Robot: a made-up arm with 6 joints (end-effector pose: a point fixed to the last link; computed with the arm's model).
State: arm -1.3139 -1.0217 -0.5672 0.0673 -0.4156 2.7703
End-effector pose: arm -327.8 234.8 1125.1 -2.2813 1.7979 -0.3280
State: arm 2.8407 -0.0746 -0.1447 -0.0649 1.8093 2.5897
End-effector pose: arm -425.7 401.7 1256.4 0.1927 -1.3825 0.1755
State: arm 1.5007 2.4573 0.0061 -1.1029 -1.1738 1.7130
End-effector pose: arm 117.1 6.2 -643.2 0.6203 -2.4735 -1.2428
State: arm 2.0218 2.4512 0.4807 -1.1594 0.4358 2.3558
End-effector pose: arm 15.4 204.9 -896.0 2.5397 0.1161 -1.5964
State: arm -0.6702 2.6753 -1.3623 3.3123 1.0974 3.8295
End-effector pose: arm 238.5 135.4 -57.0 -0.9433 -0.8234 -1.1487
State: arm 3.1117 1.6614 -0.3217 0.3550 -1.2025 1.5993
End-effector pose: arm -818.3 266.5 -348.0 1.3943 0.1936 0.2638
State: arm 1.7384 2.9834 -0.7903 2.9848 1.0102 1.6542
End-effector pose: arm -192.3 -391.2 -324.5 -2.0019 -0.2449 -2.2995
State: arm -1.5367 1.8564 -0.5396 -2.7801 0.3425 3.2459
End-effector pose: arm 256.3 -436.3 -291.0 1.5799 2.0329 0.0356
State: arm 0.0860 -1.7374 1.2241 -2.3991 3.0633 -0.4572
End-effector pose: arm -1547.0 57.4 444.4 -1.9489 0.0489 0.1407
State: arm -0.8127 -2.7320 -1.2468 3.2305 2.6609 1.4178
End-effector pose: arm -33.1 408.7 19.6 1.9143 0.1303 -1.6332
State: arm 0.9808 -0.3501 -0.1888 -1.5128 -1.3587 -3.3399
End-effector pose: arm 177.3 237.9 1100.5 -0.7566 -1.7140 1.7802
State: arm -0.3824 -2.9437 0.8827 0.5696 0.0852 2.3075
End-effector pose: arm -612.4 12.1 -1129.2 -0.9141 0.4965 2.4357
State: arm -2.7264 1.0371 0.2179 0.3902 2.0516 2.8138
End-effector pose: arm -1317.1 -319.8 459.3 1.0655 -1.7425 0.5123
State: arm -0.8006 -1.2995 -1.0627 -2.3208 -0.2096 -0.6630
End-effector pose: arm -98.9 354.5 551.8 2.6417 -0.9283 0.4149
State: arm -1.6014 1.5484 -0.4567 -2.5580 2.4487 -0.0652
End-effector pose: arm 196.6 -612.8 -135.1 1.2092 -0.9170 1.9355
